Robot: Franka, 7 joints.
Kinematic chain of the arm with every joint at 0, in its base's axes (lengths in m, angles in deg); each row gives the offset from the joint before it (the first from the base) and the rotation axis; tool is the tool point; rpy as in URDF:
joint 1: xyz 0 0 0.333 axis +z
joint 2: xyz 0 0 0 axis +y
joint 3: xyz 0 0 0.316 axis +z
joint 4: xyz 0.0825 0 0 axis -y
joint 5: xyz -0.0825 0 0.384 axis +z
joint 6: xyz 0 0 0 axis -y
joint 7: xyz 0.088 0 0 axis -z
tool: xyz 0 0 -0.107 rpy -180 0 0
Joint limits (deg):
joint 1: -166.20..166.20
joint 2: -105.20..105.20
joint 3: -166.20..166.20
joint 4: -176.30..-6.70
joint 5: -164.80..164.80
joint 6: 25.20..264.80
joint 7: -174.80..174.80
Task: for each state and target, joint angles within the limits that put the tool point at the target. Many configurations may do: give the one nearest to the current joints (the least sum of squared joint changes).
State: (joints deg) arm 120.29 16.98 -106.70 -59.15 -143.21 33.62 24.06
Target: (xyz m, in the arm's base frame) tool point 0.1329 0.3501 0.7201
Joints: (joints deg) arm 152.49 46.47 -109.29 -115.48 -114.92 25.20 24.06
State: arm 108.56 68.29 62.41 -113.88 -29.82 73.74 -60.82
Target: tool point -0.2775 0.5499 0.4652
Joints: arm 78.82 30.84 56.00 -80.69 -36.31 69.41 -60.82
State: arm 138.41 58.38 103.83 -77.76 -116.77 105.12 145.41
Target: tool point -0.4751 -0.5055 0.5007
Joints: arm 166.20 64.00 94.32 -94.73 -118.47 119.28 145.41
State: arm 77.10 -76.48 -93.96 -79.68 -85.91 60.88 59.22
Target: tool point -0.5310 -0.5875 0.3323
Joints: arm 28.60 -74.43 -106.33 -42.10 -100.06 79.28 59.22
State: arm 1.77 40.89 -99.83 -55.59 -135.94 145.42 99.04
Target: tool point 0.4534 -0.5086 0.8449
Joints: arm -20.55 51.87 -94.16 -36.26 -137.43 136.13 99.04
